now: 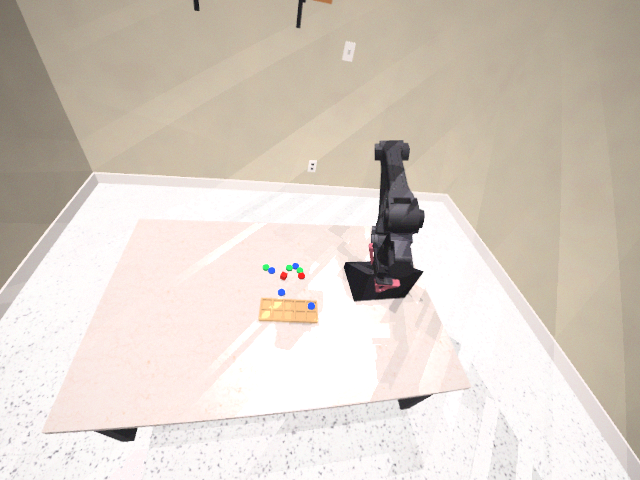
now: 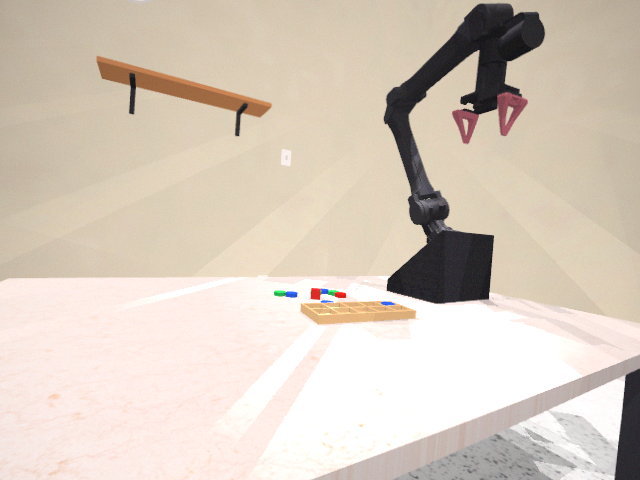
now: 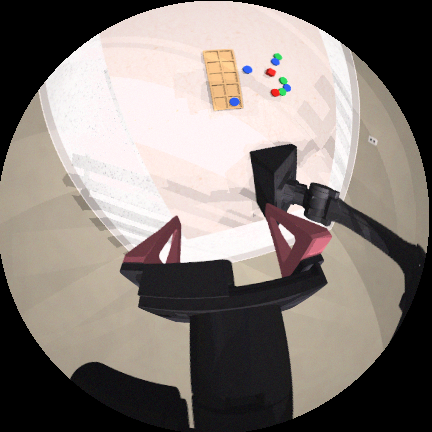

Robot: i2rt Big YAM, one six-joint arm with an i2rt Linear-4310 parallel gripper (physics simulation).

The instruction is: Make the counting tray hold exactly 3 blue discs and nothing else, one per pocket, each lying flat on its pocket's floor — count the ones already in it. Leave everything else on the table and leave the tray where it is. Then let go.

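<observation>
The wooden counting tray has two rows of pockets. One blue disc sits in its back-right corner pocket and looks flat; the other pockets look empty. A second blue disc lies just behind the tray. A third blue disc lies farther back left, and a fourth blue disc farther back right. My gripper is open and empty, high above the table near the arm's base.
A green disc touches or nearly touches the third blue disc. Two green discs flank the fourth. A red block and a red piece lie close by.
</observation>
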